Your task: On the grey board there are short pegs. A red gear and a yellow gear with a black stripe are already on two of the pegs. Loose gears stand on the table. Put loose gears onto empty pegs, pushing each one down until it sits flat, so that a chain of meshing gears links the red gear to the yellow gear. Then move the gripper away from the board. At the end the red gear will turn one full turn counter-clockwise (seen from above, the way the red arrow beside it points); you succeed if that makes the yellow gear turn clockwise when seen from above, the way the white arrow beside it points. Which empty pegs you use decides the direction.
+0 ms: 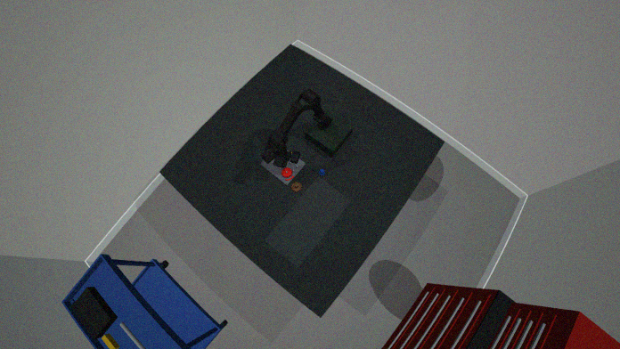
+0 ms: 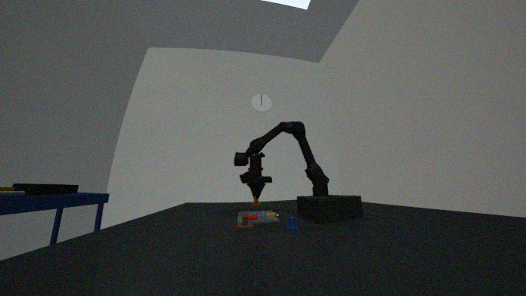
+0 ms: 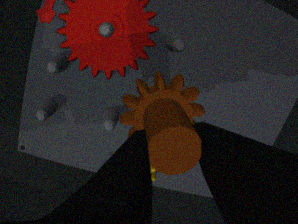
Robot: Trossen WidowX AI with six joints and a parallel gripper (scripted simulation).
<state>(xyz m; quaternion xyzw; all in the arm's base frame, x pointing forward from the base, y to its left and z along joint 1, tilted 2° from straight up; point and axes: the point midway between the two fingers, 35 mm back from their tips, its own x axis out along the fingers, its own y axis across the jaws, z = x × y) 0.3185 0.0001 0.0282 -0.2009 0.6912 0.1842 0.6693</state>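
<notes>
Right now my gripper tip is 20 mm to the left of the grey board and 80 mm above it. The rest, counted from my gripper tip: red gear 20 mm ahead, 40 mm to the left, 70 mm below; then orange gear 10 mm below; then yellow gear 70 mm behind, 20 mm to the right, 70 mm below.
</notes>
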